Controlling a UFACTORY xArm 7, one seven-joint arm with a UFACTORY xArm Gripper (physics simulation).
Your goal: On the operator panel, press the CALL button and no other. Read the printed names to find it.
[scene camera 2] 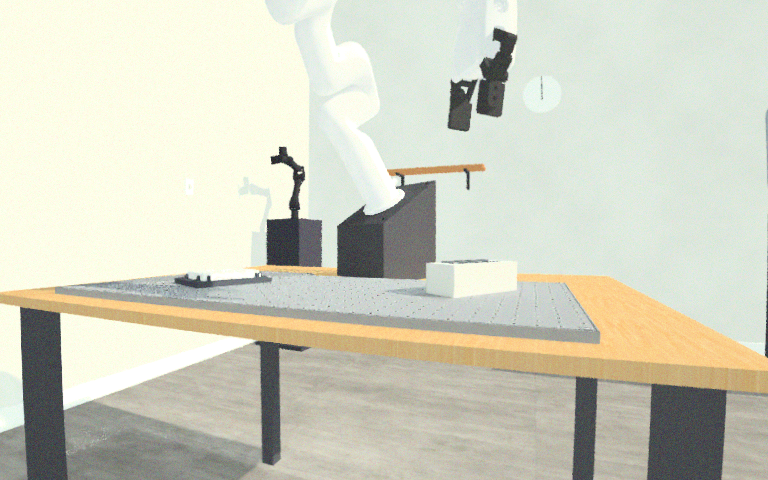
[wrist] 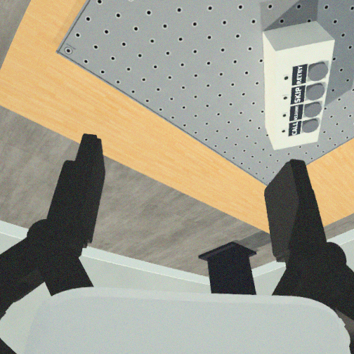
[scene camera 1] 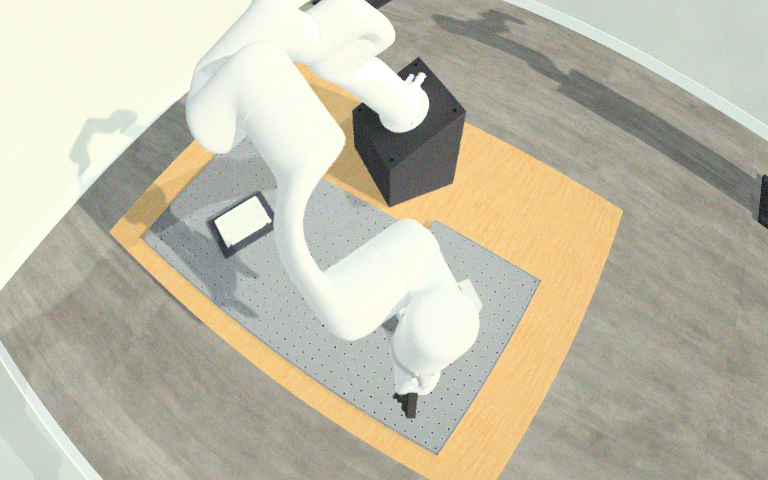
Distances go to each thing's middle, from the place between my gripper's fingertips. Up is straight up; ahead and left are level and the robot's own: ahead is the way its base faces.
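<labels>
White block [scene camera 1: 250, 216]: a good way below my hand, some way behind it and far to the right of it. Operator panel [scene camera 2: 454, 280]: my hand is 22 cm above it, 20 cm past it and 4 cm to the left of it. Going by their middles, the operator panel is the nearest to my hand of the things named here.
</labels>
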